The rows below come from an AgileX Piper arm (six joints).
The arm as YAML. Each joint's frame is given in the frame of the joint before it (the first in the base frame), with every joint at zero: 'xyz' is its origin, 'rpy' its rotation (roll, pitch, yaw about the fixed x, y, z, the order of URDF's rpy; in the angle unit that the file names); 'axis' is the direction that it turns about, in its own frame. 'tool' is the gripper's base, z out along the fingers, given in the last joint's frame.
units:
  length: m
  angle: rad
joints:
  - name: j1
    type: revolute
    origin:
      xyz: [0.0, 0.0, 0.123]
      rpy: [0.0, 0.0, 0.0]
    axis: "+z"
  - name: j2
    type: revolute
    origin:
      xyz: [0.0, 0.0, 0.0]
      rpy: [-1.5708, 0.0, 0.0]
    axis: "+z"
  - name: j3
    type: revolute
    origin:
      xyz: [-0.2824, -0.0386, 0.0]
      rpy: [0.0, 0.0, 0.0]
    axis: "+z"
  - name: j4
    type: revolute
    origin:
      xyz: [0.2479, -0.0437, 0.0]
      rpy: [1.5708, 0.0, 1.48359]
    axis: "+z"
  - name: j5
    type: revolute
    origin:
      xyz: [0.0, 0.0, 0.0]
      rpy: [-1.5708, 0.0, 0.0]
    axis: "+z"
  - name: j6
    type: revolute
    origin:
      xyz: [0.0, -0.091, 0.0]
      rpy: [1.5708, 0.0, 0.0]
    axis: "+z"
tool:
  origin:
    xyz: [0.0, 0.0, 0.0]
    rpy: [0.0, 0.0, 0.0]
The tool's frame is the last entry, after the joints.
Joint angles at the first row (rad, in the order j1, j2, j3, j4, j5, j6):
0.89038 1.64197 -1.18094 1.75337 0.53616 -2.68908
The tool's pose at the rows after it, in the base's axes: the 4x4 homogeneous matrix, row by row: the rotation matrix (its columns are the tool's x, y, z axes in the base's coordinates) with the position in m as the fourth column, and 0 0 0 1 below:
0.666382 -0.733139 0.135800 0.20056; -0.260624 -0.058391 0.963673 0.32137; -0.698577 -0.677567 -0.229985 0.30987; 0 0 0 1
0.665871 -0.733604 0.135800 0.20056; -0.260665 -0.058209 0.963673 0.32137; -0.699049 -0.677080 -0.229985 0.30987; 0 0 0 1
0.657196 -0.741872 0.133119 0.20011; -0.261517 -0.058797 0.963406 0.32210; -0.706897 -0.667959 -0.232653 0.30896; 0 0 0 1
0.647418 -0.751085 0.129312 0.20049; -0.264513 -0.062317 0.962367 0.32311; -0.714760 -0.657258 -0.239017 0.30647; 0 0 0 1
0.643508 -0.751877 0.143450 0.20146; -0.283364 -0.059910 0.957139 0.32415; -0.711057 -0.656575 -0.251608 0.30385; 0 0 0 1
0.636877 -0.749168 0.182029 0.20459; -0.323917 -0.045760 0.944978 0.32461; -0.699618 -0.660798 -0.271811 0.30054; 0 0 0 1
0.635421 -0.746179 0.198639 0.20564; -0.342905 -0.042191 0.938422 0.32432; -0.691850 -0.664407 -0.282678 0.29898; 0 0 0 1
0.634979 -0.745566 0.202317 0.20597; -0.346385 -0.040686 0.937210 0.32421; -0.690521 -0.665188 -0.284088 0.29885; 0 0 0 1
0.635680 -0.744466 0.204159 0.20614; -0.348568 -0.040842 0.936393 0.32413; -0.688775 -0.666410 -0.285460 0.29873; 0 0 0 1
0.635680 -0.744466 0.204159 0.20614; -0.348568 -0.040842 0.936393 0.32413; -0.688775 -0.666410 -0.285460 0.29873; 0 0 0 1
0.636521 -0.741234 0.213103 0.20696; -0.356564 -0.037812 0.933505 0.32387; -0.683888 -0.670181 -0.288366 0.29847; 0 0 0 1
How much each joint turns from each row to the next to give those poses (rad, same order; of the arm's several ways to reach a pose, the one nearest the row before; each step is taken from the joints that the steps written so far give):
0.00239 -0.00001 0.00000 -0.00196 -0.00451 0.00300
0.00000 0.00000 0.00000 0.00000 0.00000 0.00070
0.00211 0.00221 0.00001 -0.00175 0.00001 0.01262
0.00041 0.00637 -0.00003 -0.00370 0.00194 0.01281
0.00395 0.00485 0.00004 -0.00365 -0.02101 0.00338
0.00419 0.00487 -0.00003 -0.00229 -0.04773 0.00046
0.00181 0.00046 0.00180 -0.00588 -0.02154 0.00159
0.00002 -0.00001 0.00001 -0.00042 -0.00413 -0.00003
-0.00002 -0.00001 0.00000 -0.00181 -0.00230 0.00004
0.00000 0.00000 0.00000 0.00000 0.00000 0.00000
-0.00001 0.00001 -0.00004 -0.00006 -0.00984 -0.00351

